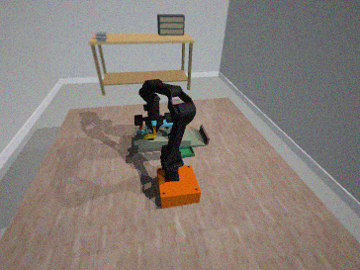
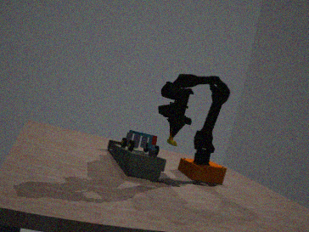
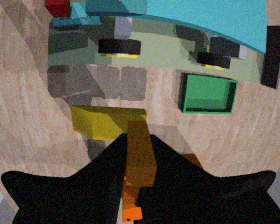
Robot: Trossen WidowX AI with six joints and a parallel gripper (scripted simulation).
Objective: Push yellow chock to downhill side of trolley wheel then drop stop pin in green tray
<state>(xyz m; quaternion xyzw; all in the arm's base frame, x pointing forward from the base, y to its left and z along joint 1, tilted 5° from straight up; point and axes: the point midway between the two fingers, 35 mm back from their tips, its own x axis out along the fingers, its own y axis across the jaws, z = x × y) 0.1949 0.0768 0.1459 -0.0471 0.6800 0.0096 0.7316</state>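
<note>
My gripper tip is now 90 mm short of the red-headed stop pin, 80 mm to the right of it and 40 mm above it. Round my gripper tip: yellow chock 20 mm to the left, 10 mm below; then grey-green ramp 120 mm ahead, 40 mm to the right, 130 mm below; then blue trolley 120 mm ahead, 30 mm to the right, 60 mm below.
</note>
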